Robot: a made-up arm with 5 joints. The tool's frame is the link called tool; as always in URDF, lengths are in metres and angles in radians. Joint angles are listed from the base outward.
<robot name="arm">
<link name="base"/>
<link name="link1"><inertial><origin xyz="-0.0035 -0.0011 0.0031"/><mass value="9.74"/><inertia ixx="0.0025" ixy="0" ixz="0" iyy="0.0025" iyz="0" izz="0.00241"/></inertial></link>
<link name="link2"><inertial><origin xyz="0.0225 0.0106 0.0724"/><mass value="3.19"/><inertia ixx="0.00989" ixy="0" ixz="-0.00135" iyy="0.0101" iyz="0" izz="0.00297"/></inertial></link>
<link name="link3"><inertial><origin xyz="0.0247 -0.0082 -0.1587"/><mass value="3.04"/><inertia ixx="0.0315" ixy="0" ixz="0.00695" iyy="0.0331" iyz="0" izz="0.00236"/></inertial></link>
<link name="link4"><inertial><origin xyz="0.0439 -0.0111 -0.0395"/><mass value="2.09"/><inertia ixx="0.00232" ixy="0" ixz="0.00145" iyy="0.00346" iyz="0" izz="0.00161"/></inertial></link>
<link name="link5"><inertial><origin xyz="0.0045 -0.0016 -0.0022"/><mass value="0.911"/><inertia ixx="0.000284" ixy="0" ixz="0" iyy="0.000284" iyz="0" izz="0.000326"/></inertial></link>
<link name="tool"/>
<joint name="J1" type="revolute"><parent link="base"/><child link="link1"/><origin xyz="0.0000 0.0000 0.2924"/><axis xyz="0 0 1"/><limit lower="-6.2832" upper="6.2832"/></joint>
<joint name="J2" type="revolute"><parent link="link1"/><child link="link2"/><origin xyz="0.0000 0.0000 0.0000"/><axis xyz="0 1 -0.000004"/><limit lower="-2.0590" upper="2.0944"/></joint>
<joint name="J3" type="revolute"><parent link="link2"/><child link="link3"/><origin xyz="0.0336 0.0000 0.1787"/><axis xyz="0 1 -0.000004"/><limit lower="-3.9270" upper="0.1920"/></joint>
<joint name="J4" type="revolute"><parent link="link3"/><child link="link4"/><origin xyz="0.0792 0.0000 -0.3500"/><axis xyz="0 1 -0.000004"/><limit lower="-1.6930" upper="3.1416"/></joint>
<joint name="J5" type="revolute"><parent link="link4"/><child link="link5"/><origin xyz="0.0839 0.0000 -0.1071"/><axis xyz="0 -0.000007 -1"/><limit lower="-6.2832" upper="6.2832"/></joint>
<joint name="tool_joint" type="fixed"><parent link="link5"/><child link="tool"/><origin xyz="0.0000 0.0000 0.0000" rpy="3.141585 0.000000 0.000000"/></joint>
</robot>
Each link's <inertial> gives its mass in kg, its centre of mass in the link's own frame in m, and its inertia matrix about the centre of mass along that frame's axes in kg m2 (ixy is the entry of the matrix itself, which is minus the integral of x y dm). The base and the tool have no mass. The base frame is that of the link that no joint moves.
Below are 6 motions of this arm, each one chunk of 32 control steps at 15 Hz.
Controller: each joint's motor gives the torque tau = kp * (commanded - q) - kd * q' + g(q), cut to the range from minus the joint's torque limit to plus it. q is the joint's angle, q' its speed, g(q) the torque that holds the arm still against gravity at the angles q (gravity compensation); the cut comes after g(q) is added. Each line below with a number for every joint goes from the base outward.
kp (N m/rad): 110 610 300 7.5 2.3
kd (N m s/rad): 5.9 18 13 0.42 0.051
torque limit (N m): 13 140 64 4.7 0.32
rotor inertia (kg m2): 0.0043 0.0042 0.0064 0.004 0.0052
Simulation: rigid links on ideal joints. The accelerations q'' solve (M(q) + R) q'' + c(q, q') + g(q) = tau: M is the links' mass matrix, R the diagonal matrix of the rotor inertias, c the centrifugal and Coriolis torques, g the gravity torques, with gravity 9.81 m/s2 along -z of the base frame. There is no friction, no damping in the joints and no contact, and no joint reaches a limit. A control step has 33 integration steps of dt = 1/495 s. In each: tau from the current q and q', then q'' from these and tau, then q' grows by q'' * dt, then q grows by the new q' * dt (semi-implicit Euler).
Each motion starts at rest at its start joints. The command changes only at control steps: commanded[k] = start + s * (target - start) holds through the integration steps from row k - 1 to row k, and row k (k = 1, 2, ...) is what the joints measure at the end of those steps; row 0 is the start. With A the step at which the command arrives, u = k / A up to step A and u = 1 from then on. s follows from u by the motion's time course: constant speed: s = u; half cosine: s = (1 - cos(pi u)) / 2; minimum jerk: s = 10 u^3 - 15 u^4 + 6 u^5; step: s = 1 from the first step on.
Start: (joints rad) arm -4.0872 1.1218 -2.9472 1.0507 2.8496
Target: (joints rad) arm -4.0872 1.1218 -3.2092 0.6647 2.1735
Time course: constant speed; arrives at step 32
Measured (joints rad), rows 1 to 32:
1: -4.0872 1.1231 -2.9521 1.0523 2.8354
2: -4.0871 1.1232 -2.9594 1.0475 2.8053
3: -4.0871 1.1225 -2.9683 1.0323 2.7773
4: -4.0871 1.1215 -2.9778 1.0113 2.7586
5: -4.0872 1.1208 -2.9870 0.9906 2.7420
6: -4.0872 1.1206 -2.9956 0.9744 2.7211
7: -4.0872 1.1209 -3.0035 0.9630 2.6976
8: -4.0873 1.1213 -3.0112 0.9546 2.6756
9: -4.0873 1.1216 -3.0189 0.9464 2.6554
10: -4.0872 1.1217 -3.0269 0.9366 2.6351
11: -4.0872 1.1217 -3.0351 0.9247 2.6138
12: -4.0872 1.1215 -3.0435 0.9112 2.5921
13: -4.0872 1.1213 -3.0519 0.8974 2.5709
14: -4.0872 1.1213 -3.0602 0.8842 2.5500
15: -4.0872 1.1213 -3.0684 0.8718 2.5290
16: -4.0872 1.1213 -3.0765 0.8603 2.5078
17: -4.0872 1.1214 -3.0846 0.8490 2.4866
18: -4.0872 1.1215 -3.0927 0.8375 2.4655
19: -4.0872 1.1215 -3.1009 0.8256 2.4444
20: -4.0872 1.1214 -3.1091 0.8134 2.4233
21: -4.0872 1.1214 -3.1174 0.8010 2.4021
22: -4.0872 1.1214 -3.1256 0.7887 2.3810
23: -4.0872 1.1214 -3.1338 0.7765 2.3599
24: -4.0872 1.1214 -3.1420 0.7644 2.3388
25: -4.0872 1.1214 -3.1501 0.7525 2.3176
26: -4.0872 1.1214 -3.1583 0.7406 2.2965
27: -4.0872 1.1214 -3.1665 0.7286 2.2754
28: -4.0872 1.1214 -3.1747 0.7165 2.2542
29: -4.0872 1.1214 -3.1829 0.7044 2.2331
30: -4.0872 1.1214 -3.1911 0.6923 2.2120
31: -4.0872 1.1214 -3.1993 0.6802 2.1909
32: -4.0872 1.1214 -3.2074 0.6681 2.1697

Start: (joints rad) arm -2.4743 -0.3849 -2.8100 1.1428 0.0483
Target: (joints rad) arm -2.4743 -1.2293 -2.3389 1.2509 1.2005
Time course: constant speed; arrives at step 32
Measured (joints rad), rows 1 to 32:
1: -2.4740 -0.4054 -2.7938 1.1703 0.0723
2: -2.4740 -0.4330 -2.7804 1.1909 0.1243
3: -2.4741 -0.4620 -2.7689 1.1811 0.1726
4: -2.4743 -0.4906 -2.7573 1.1588 0.2037
5: -2.4744 -0.5181 -2.7445 1.1437 0.2308
6: -2.4745 -0.5444 -2.7300 1.1424 0.2661
7: -2.4744 -0.5699 -2.7143 1.1521 0.3068
8: -2.4743 -0.5953 -2.6982 1.1660 0.3451
9: -2.4743 -0.6211 -2.6825 1.1779 0.3797
10: -2.4742 -0.6474 -2.6676 1.1845 0.4141
11: -2.4742 -0.6741 -2.6532 1.1859 0.4503
12: -2.4743 -0.7010 -2.6391 1.1848 0.4871
13: -2.4743 -0.7277 -2.6248 1.1843 0.5231
14: -2.4743 -0.7541 -2.6103 1.1860 0.5586
15: -2.4743 -0.7804 -2.5954 1.1900 0.5944
16: -2.4743 -0.8066 -2.5804 1.1953 0.6307
17: -2.4743 -0.8328 -2.5655 1.2005 0.6670
18: -2.4743 -0.8592 -2.5507 1.2047 0.7030
19: -2.4743 -0.8856 -2.5360 1.2080 0.7389
20: -2.4743 -0.9121 -2.5214 1.2107 0.7748
21: -2.4743 -0.9386 -2.5068 1.2133 0.8108
22: -2.4743 -0.9650 -2.4921 1.2163 0.8468
23: -2.4743 -0.9914 -2.4773 1.2197 0.8828
24: -2.4743 -1.0177 -2.4626 1.2235 0.9188
25: -2.4743 -1.0441 -2.4478 1.2272 0.9549
26: -2.4743 -1.0705 -2.4331 1.2308 0.9909
27: -2.4743 -1.0969 -2.4184 1.2342 1.0269
28: -2.4743 -1.1233 -2.4036 1.2375 1.0629
29: -2.4743 -1.1497 -2.3889 1.2408 1.0989
30: -2.4743 -1.1761 -2.3742 1.2441 1.1349
31: -2.4743 -1.2025 -2.3595 1.2475 1.1709
32: -2.4743 -1.2288 -2.3448 1.2510 1.2069

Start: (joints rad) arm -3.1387 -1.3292 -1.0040 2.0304 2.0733
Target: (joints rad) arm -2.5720 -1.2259 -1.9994 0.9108 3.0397
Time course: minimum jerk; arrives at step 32
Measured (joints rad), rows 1 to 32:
1: -3.1386 -1.3292 -1.0042 2.0304 2.0735
2: -3.1377 -1.3289 -1.0055 2.0300 2.0749
3: -3.1355 -1.3283 -1.0094 2.0278 2.0795
4: -3.1311 -1.3274 -1.0172 2.0215 2.0886
5: -3.1242 -1.3261 -1.0298 2.0094 2.1027
6: -3.1143 -1.3243 -1.0475 1.9905 2.1220
7: -3.1014 -1.3219 -1.0708 1.9646 2.1465
8: -3.0854 -1.3189 -1.0996 1.9320 2.1766
9: -3.0662 -1.3153 -1.1340 1.8929 2.2121
10: -3.0440 -1.3113 -1.1735 1.8477 2.2527
11: -3.0191 -1.3067 -1.2178 1.7967 2.2977
12: -2.9918 -1.3017 -1.2664 1.7406 2.3466
13: -2.9625 -1.2963 -1.3185 1.6802 2.3988
14: -2.9315 -1.2907 -1.3735 1.6164 2.4535
15: -2.8994 -1.2849 -1.4306 1.5503 2.5098
16: -2.8666 -1.2791 -1.4887 1.4827 2.5668
17: -2.8336 -1.2732 -1.5471 1.4149 2.6237
18: -2.8009 -1.2675 -1.6049 1.3478 2.6795
19: -2.7691 -1.2620 -1.6611 1.2824 2.7334
20: -2.7386 -1.2567 -1.7148 1.2200 2.7845
21: -2.7098 -1.2518 -1.7654 1.1613 2.8321
22: -2.6831 -1.2473 -1.8119 1.1072 2.8756
23: -2.6588 -1.2431 -1.8539 1.0586 2.9144
24: -2.6374 -1.2395 -1.8907 1.0161 2.9480
25: -2.6189 -1.2363 -1.9221 0.9800 2.9762
26: -2.6036 -1.2337 -1.9479 0.9508 2.9988
27: -2.5915 -1.2315 -1.9680 0.9283 3.0161
28: -2.5825 -1.2298 -1.9827 0.9126 3.0282
29: -2.5766 -1.2285 -1.9924 0.9031 3.0358
30: -2.5731 -1.2276 -1.9979 0.8991 3.0395
31: -2.5717 -1.2269 -2.0000 0.8997 3.0404
32: -2.5716 -1.2264 -2.0001 0.9034 3.0399

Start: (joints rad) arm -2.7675 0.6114 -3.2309 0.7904 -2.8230
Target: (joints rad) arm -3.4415 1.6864 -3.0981 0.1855 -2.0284
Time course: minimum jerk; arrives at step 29
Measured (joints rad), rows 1 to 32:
1: -2.7676 0.6117 -3.2310 0.7895 -2.8228
2: -2.7686 0.6138 -3.2313 0.7840 -2.8210
3: -2.7715 0.6197 -3.2316 0.7717 -2.8155
4: -2.7778 0.6312 -3.2312 0.7544 -2.8051
5: -2.7879 0.6496 -3.2297 0.7353 -2.7896
6: -2.8022 0.6756 -3.2265 0.7167 -2.7690
7: -2.8209 0.7095 -3.2217 0.6991 -2.7431
8: -2.8438 0.7509 -3.2156 0.6811 -2.7119
9: -2.8707 0.7992 -3.2084 0.6613 -2.6755
10: -2.9017 0.8538 -3.2004 0.6383 -2.6345
11: -2.9362 0.9136 -3.1919 0.6118 -2.5898
12: -2.9740 0.9778 -3.1829 0.5825 -2.5420
13: -3.0146 1.0452 -3.1736 0.5514 -2.4920
14: -3.0573 1.1146 -3.1641 0.5197 -2.4408
15: -3.1017 1.1847 -3.1545 0.4879 -2.3895
16: -3.1470 1.2542 -3.1451 0.4565 -2.3389
17: -3.1923 1.3217 -3.1361 0.4256 -2.2901
18: -3.2366 1.3858 -3.1276 0.3954 -2.2437
19: -3.2791 1.4455 -3.1200 0.3660 -2.2007
20: -3.3185 1.4997 -3.1132 0.3379 -2.1617
21: -3.3538 1.5476 -3.1074 0.3118 -2.1274
22: -3.3841 1.5886 -3.1026 0.2883 -2.0982
23: -3.4088 1.6222 -3.0989 0.2679 -2.0744
24: -3.4275 1.6484 -3.0962 0.2506 -2.0560
25: -3.4404 1.6673 -3.0946 0.2364 -2.0429
26: -3.4479 1.6795 -3.0940 0.2248 -2.0345
27: -3.4508 1.6858 -3.0942 0.2151 -2.0301
28: -3.4502 1.6878 -3.0951 0.2063 -2.0286
29: -3.4473 1.6872 -3.0966 0.1972 -2.0286
30: -3.4435 1.6861 -3.0981 0.1872 -2.0286
31: -3.4400 1.6856 -3.0991 0.1792 -2.0279
32: -3.4377 1.6856 -3.0993 0.1766 -2.0274

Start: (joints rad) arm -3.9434 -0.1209 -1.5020 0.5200 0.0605
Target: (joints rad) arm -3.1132 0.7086 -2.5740 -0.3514 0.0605
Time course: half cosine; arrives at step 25
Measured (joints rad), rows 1 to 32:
1: -3.9425 -0.1178 -1.5053 0.5179 0.0608
2: -3.9381 -0.1082 -1.5158 0.5110 0.0617
3: -3.9273 -0.0921 -1.5341 0.4987 0.0625
4: -3.9087 -0.0700 -1.5603 0.4797 0.0627
5: -3.8824 -0.0422 -1.5943 0.4532 0.0623
6: -3.8496 -0.0094 -1.6354 0.4193 0.0616
7: -3.8117 0.0282 -1.6830 0.3794 0.0611
8: -3.7698 0.0700 -1.7361 0.3351 0.0609
9: -3.7246 0.1153 -1.7939 0.2878 0.0608
10: -3.6766 0.1635 -1.8554 0.2383 0.0607
11: -3.6262 0.2138 -1.9196 0.1873 0.0605
12: -3.5740 0.2654 -1.9856 0.1351 0.0603
13: -3.5208 0.3174 -2.0524 0.0821 0.0602
14: -3.4673 0.3691 -2.1191 0.0290 0.0600
15: -3.4147 0.4196 -2.1844 -0.0238 0.0598
16: -3.3637 0.4681 -2.2475 -0.0753 0.0596
17: -3.3154 0.5138 -2.3074 -0.1248 0.0595
18: -3.2705 0.5561 -2.3630 -0.1713 0.0594
19: -3.2297 0.5942 -2.4136 -0.2141 0.0593
20: -3.1938 0.6276 -2.4583 -0.2524 0.0593
21: -3.1633 0.6558 -2.4963 -0.2854 0.0593
22: -3.1386 0.6782 -2.5272 -0.3124 0.0592
23: -3.1202 0.6946 -2.5503 -0.3330 0.0592
24: -3.1081 0.7047 -2.5654 -0.3466 0.0592
25: -3.1028 0.7084 -2.5721 -0.3529 0.0593
26: -3.1034 0.7083 -2.5739 -0.3543 0.0594
27: -3.1078 0.7082 -2.5744 -0.3545 0.0600
28: -3.1129 0.7083 -2.5744 -0.3543 0.0607
29: -3.1164 0.7086 -2.5741 -0.3529 0.0611
30: -3.1174 0.7087 -2.5739 -0.3511 0.0611
31: -3.1164 0.7087 -2.5738 -0.3501 0.0608
32: -3.1144 0.7087 -2.5739 -0.3501 0.0605

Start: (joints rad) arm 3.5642 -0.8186 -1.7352 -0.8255 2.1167
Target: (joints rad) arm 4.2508 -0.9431 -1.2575 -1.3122 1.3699
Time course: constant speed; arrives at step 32
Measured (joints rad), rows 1 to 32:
1: 3.5796 -0.8232 -1.7247 -0.8345 2.1007
2: 3.5997 -0.8266 -1.7100 -0.8539 2.0673
3: 3.6208 -0.8297 -1.6941 -0.8707 2.0365
4: 3.6422 -0.8332 -1.6785 -0.8829 2.0163
5: 3.6636 -0.8371 -1.6635 -0.8951 1.9983
6: 3.6851 -0.8411 -1.6488 -0.9100 1.9751
7: 3.7065 -0.8452 -1.6340 -0.9267 1.9489
8: 3.7279 -0.8491 -1.6192 -0.9433 1.9243
9: 3.7494 -0.8530 -1.6042 -0.9590 1.9021
10: 3.7708 -0.8568 -1.5892 -0.9739 1.8798
11: 3.7923 -0.8607 -1.5743 -0.9885 1.8563
12: 3.8138 -0.8646 -1.5593 -1.0034 1.8324
13: 3.8352 -0.8685 -1.5444 -1.0187 1.8089
14: 3.8567 -0.8724 -1.5295 -1.0341 1.7859
15: 3.8781 -0.8763 -1.5146 -1.0494 1.7627
16: 3.8996 -0.8802 -1.4996 -1.0647 1.7393
17: 3.9210 -0.8840 -1.4847 -1.0799 1.7158
18: 3.9425 -0.8879 -1.4697 -1.0950 1.6925
19: 3.9640 -0.8918 -1.4548 -1.1102 1.6692
20: 3.9854 -0.8957 -1.4399 -1.1254 1.6459
21: 4.0069 -0.8996 -1.4249 -1.1407 1.6226
22: 4.0284 -0.9035 -1.4100 -1.1559 1.5992
23: 4.0498 -0.9074 -1.3951 -1.1711 1.5759
24: 4.0713 -0.9113 -1.3801 -1.1863 1.5526
25: 4.0928 -0.9152 -1.3652 -1.2015 1.5292
26: 4.1142 -0.9191 -1.3503 -1.2168 1.5059
27: 4.1357 -0.9230 -1.3353 -1.2320 1.4825
28: 4.1572 -0.9268 -1.3204 -1.2472 1.4592
29: 4.1786 -0.9307 -1.3055 -1.2624 1.4359
30: 4.2001 -0.9346 -1.2905 -1.2776 1.4125
31: 4.2216 -0.9385 -1.2756 -1.2929 1.3892
32: 4.2431 -0.9424 -1.2607 -1.3081 1.3659

